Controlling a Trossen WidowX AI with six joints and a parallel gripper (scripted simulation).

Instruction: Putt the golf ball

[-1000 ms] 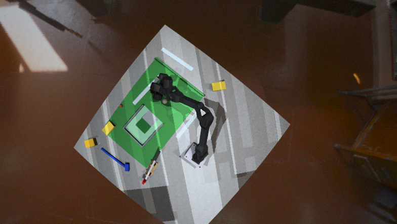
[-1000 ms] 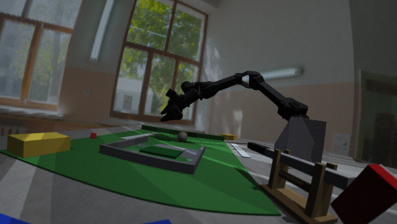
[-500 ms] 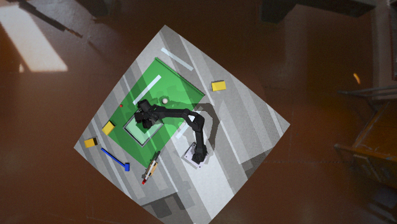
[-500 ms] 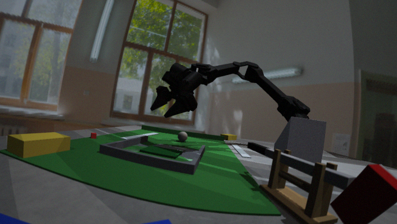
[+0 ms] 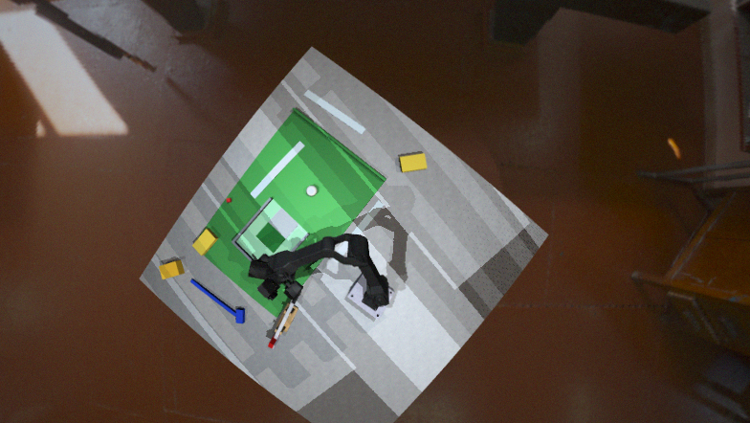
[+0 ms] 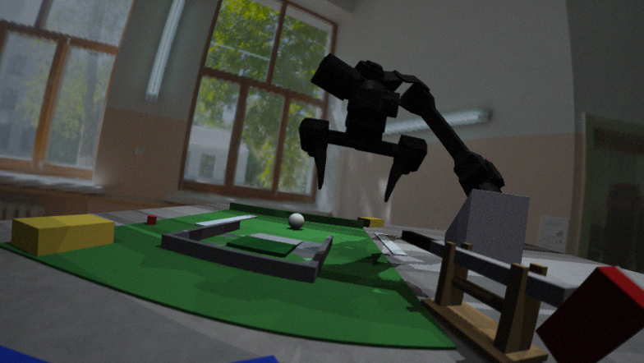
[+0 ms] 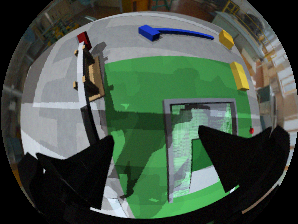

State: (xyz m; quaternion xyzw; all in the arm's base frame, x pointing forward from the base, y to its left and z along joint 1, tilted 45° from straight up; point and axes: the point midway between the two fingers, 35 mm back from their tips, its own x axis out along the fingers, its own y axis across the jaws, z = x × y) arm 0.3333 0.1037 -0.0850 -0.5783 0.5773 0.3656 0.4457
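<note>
My gripper tip is now 11 cm past the red putter, 13 cm to the right of it and 5 cm above it. Also, from my gripper tip: blue putter 17 cm ahead, 27 cm to the left, 10 cm below; then green mat 14 cm ahead, 20 cm to the right, 11 cm below; then white golf ball 10 cm ahead, 34 cm to the right, 9 cm below.
</note>
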